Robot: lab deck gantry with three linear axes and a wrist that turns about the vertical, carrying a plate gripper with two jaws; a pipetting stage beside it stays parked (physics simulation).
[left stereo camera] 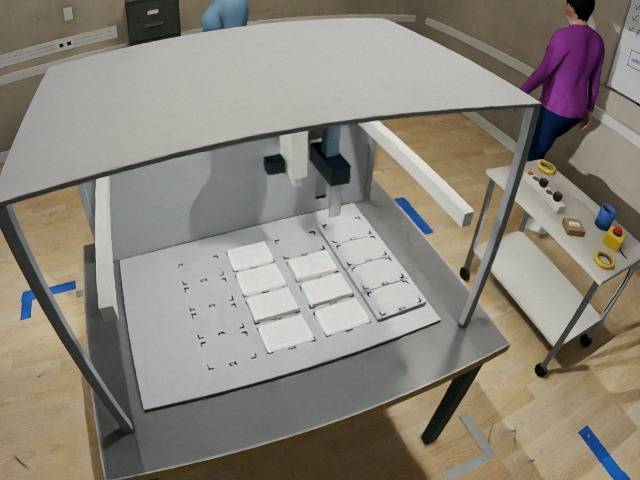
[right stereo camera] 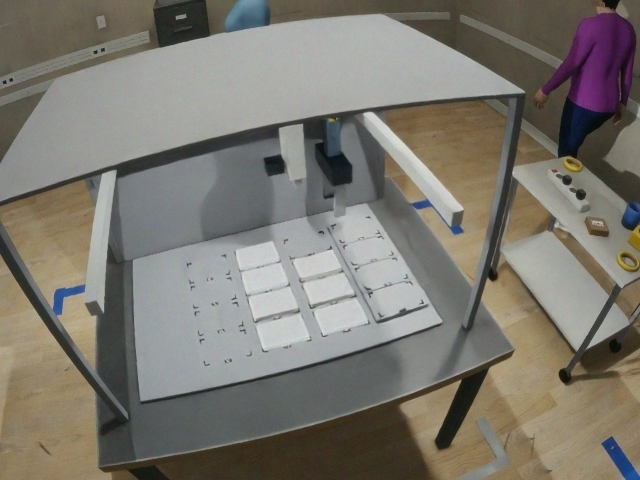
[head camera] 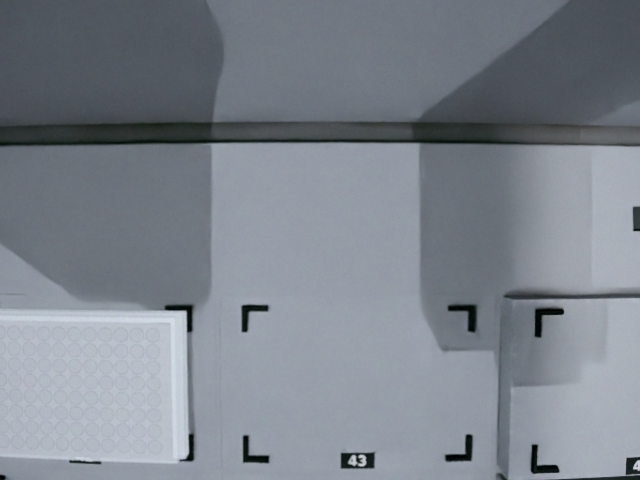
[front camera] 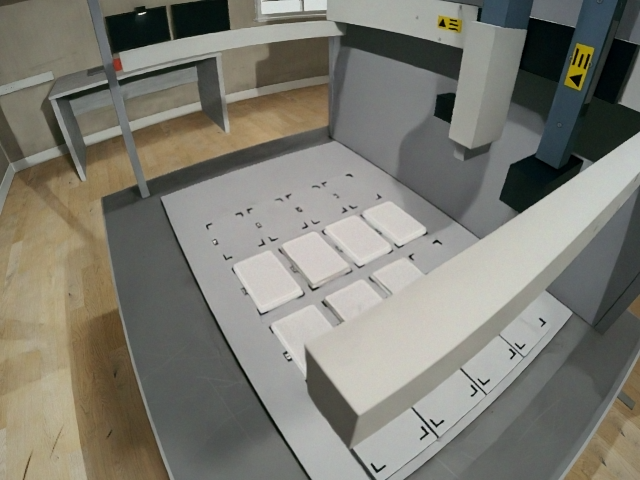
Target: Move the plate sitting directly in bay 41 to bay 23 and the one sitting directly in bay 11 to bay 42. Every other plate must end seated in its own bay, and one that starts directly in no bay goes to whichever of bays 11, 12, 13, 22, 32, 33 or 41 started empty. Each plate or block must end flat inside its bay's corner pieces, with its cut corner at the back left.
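Frame: origin at the robot's base, x right, y ahead, z up, level; centimetres.
Seen in the pictures: gripper, fingertip midpoint: (left stereo camera: 327,206) (right stereo camera: 334,206); robot's base, origin of the base link: (left stereo camera: 209,368) (right stereo camera: 205,364) (front camera: 207,226).
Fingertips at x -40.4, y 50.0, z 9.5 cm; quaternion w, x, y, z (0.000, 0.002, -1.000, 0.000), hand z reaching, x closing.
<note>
Pixels of each thing's middle, then the offset from my fingertips to it. "spot": a spot on its surface instead.
- Bay 43, surface spot: (head camera: 357,460) spot: dz -9.5, dx +8.6, dy -10.8 cm
- raised slab, surface spot: (head camera: 505,392) spot: dz -8.7, dx +4.3, dy -2.4 cm
My gripper (left stereo camera: 327,205) (right stereo camera: 333,205) is open and empty, raised above the back right of the deck. Its jaws do not show in the head view. White plates fill bays 42 (front camera: 394,222) (head camera: 77,382) (left stereo camera: 250,255), 32 (front camera: 357,239) (left stereo camera: 260,279), 22 (front camera: 316,257) (left stereo camera: 272,303) and 12 (front camera: 267,280) (left stereo camera: 285,332). Others stand at bays 33 (left stereo camera: 312,265), 23 (left stereo camera: 326,288) and 13 (left stereo camera: 342,316). Bay 22 shows a deeper side; its layers are unclear. Bays 41 (left stereo camera: 179,265) and 11 (left stereo camera: 209,368) are empty. Bay 42's cut corner is out of the head view.
Bay 43 (head camera: 357,460) is empty. A raised slab (head camera: 505,392) with several marked bays runs along the right side. The white pipetting stage (front camera: 485,87) (left stereo camera: 294,157) hangs left of my gripper. Side rails (left stereo camera: 100,258) (left stereo camera: 429,178) flank the deck.
</note>
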